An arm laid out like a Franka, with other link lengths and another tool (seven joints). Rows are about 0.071 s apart.
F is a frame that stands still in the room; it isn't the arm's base.
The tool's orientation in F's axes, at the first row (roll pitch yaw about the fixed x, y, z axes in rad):
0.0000, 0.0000, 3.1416
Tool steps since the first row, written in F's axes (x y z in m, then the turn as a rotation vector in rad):
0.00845, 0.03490, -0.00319, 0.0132, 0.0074, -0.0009
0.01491, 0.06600, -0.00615, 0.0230, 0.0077, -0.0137
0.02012, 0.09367, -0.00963, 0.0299, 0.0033, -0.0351
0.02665, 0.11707, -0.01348, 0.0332, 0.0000, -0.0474
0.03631, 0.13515, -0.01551, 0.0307, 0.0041, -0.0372
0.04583, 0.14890, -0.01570, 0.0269, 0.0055, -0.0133
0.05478, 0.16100, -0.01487, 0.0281, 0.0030, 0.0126
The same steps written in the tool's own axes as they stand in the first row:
-0.00845, -0.03490, -0.00319, -0.0132, -0.0074, -0.0009
-0.01491, -0.06600, -0.00615, -0.0230, -0.0077, -0.0137
-0.02012, -0.09367, -0.00963, -0.0299, -0.0033, -0.0351
-0.02665, -0.11707, -0.01348, -0.0332, 0.0000, -0.0474
-0.03631, -0.13515, -0.01551, -0.0307, -0.0041, -0.0372
-0.04583, -0.14890, -0.01570, -0.0269, -0.0055, -0.0133
-0.05478, -0.16100, -0.01487, -0.0281, -0.0030, 0.0126

